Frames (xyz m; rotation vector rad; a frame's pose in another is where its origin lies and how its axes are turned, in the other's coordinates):
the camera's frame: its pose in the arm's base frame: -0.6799 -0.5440 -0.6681 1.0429 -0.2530 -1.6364
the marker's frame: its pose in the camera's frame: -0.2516 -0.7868 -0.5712 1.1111 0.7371 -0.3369
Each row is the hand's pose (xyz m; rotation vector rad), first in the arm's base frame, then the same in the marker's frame.
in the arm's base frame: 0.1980 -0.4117 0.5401 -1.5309 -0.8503 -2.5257
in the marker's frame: -0.4969 1.0412 -1.9190 0.3942 2.9450 -0.7281
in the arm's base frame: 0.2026 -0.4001 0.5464 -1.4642 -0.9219 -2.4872
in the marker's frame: -0.5035 1.0322 -1.9274 0.4161 2.9574 -0.8323
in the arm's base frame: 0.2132 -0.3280 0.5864 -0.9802 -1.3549 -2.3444
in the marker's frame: -0.5556 0.9806 -1.9665 -0.3190 -2.5708 1.2081
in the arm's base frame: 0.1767 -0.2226 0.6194 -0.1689 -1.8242 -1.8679
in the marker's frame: -0.6449 0.9060 -1.9671 -0.2032 -1.7198 1.5784
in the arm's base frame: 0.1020 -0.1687 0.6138 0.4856 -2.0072 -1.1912
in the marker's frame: -0.7079 0.8707 -1.9097 -0.1358 -0.8698 1.7685
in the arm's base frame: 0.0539 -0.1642 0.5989 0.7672 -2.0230 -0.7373
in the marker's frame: -0.7278 0.8708 -1.8632 -0.0962 -0.3806 1.8337
